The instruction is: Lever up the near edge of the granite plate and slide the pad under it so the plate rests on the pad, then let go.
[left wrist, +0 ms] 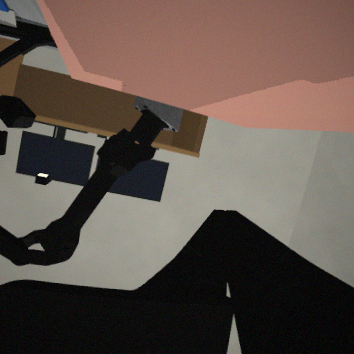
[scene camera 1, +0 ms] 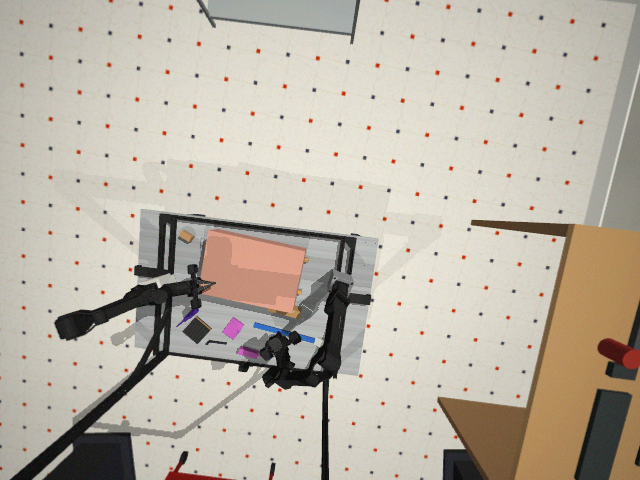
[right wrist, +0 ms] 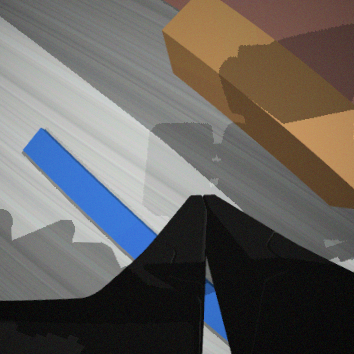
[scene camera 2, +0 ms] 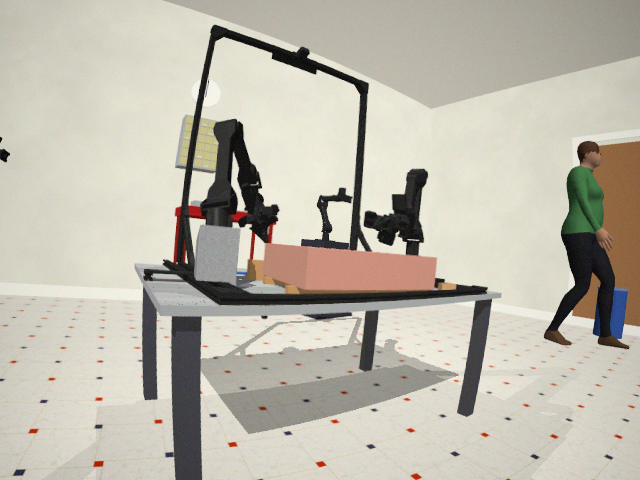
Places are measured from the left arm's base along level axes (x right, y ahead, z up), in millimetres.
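Pixels of known places: left gripper, between the fingertips: (left wrist: 222,220) (scene camera 1: 215,283) (scene camera 2: 373,227); right gripper, between the fingertips: (scene camera 1: 278,331) (right wrist: 201,206); right arm's base, origin of its link: (left wrist: 154,117) (scene camera 1: 340,287) (scene camera 2: 217,234).
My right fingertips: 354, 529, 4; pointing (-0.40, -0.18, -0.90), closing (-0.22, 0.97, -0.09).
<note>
Ahead of a thing's pixels: the offset from my right fingertips to its middle, as dx, dy, dz. "pt": to the spot under its first point.
The granite plate is a thick salmon slab @[-313, -43, -49] (scene camera 1: 253,268) (scene camera 2: 361,269) (left wrist: 210,45) lying over small wooden supports. An orange-brown wooden block @[-70, +39, -88] (scene camera 1: 292,313) (scene camera 2: 254,269) (right wrist: 280,95) sits at its lower right corner in scene camera 1, apparently partly beneath it. Which object is the pad I cannot tell; a magenta square @[pt -31, -262, -111] (scene camera 1: 233,328) and a dark square @[pt -80, -440, -97] (scene camera 1: 197,329) lie below the plate. My left gripper (scene camera 1: 213,283) (left wrist: 222,220) is shut and empty at the plate's lower left side; contact is unclear. My right gripper (scene camera 2: 266,240) (right wrist: 201,206) is shut and empty, above the table near the blue bar.
A blue bar @[+75, +12, -110] (scene camera 1: 258,326) (right wrist: 90,192) lies below the plate. A purple tool @[-151, -482, -106] (scene camera 1: 190,315), a black hex key @[+22, -371, -103] (scene camera 1: 217,342) and a magenta block @[+129, -195, -105] (scene camera 1: 248,352) lie nearby. A small wooden block @[-563, -341, -105] (scene camera 1: 186,236) is at upper left. A black frame (scene camera 1: 253,227) surrounds the work area.
</note>
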